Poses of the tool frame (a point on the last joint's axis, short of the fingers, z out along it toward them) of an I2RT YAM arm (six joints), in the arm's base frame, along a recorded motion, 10 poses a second.
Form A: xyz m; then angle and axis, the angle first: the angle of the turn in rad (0 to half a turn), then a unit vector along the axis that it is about.
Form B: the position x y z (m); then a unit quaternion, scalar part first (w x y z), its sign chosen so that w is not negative. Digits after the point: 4 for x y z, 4 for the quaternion.
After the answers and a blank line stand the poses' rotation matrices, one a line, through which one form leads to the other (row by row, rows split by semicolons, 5 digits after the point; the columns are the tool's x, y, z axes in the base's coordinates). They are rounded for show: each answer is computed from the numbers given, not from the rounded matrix.
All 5 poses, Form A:
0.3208, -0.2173, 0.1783, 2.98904, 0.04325, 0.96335, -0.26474
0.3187, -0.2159, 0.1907, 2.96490, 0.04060, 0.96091, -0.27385
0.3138, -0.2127, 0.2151, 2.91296, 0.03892, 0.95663, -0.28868
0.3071, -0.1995, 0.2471, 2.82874, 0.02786, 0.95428, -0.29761
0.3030, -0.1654, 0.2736, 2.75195, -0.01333, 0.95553, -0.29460
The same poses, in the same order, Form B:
0.3208, -0.2173, 0.1783, 0.0762, 0.0431, 0.9605, -0.2640
0.3187, -0.2159, 0.1907, 0.0882, 0.0404, 0.9572, -0.2728
0.3138, -0.2127, 0.2151, 0.1141, 0.0387, 0.9504, -0.2868
0.3071, -0.1995, 0.2471, 0.1558, 0.0275, 0.9426, -0.2940
0.3030, -0.1654, 0.2736, 0.1936, -0.0131, 0.9375, -0.2890

-0.98467 0.12308 0.12363; 0.04262 0.85692 -0.51368; -0.16916 -0.50054 -0.84903
-0.98116 0.12556 0.14684; 0.02928 0.84791 -0.52933; -0.19097 -0.51506 -0.83561
-0.97099 0.13892 0.19464; 0.00807 0.83250 -0.55396; -0.23900 -0.53632 -0.80947
-0.94994 0.14348 0.27752; -0.03971 0.82564 -0.56280; -0.30988 -0.54565 -0.77862
-0.92470 0.08739 0.37052; -0.13643 0.83259 -0.53683; -0.35541 -0.54696 -0.75797

